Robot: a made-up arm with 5 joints.
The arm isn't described. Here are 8 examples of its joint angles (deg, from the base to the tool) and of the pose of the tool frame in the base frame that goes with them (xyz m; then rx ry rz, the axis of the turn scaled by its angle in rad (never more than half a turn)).
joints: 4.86 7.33 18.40 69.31 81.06
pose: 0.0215 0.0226 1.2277 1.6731 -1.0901 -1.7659
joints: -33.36 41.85 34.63 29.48 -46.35
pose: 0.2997 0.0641 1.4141 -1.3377 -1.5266 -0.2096
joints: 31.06 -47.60 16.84 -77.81 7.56
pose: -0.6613 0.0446 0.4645 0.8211 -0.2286 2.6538
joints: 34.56 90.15 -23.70 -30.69 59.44
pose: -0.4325 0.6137 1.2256 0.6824 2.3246 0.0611
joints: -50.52 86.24 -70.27 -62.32 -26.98
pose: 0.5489 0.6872 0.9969 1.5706 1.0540 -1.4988
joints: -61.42 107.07 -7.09 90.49 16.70
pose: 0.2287 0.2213 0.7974 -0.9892 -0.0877 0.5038
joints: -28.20 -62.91 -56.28 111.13 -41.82
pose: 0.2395 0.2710 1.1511 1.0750 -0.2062 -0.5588
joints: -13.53 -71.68 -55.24 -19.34 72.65
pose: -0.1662 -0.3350 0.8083 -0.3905 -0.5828 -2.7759
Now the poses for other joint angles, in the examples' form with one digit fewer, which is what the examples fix.
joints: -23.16 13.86 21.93 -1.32 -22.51
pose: -0.072 -0.183 1.438 -1.427 -1.495 -1.405
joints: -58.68 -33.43 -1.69 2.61 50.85
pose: 0.033 -0.305 1.202 -1.072 -1.041 -2.390
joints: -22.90 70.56 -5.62 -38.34 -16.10
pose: 0.052 0.432 1.637 2.130 2.054 0.173
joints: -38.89 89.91 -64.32 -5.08 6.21
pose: 0.556 0.386 1.193 -2.316 -1.253 1.119
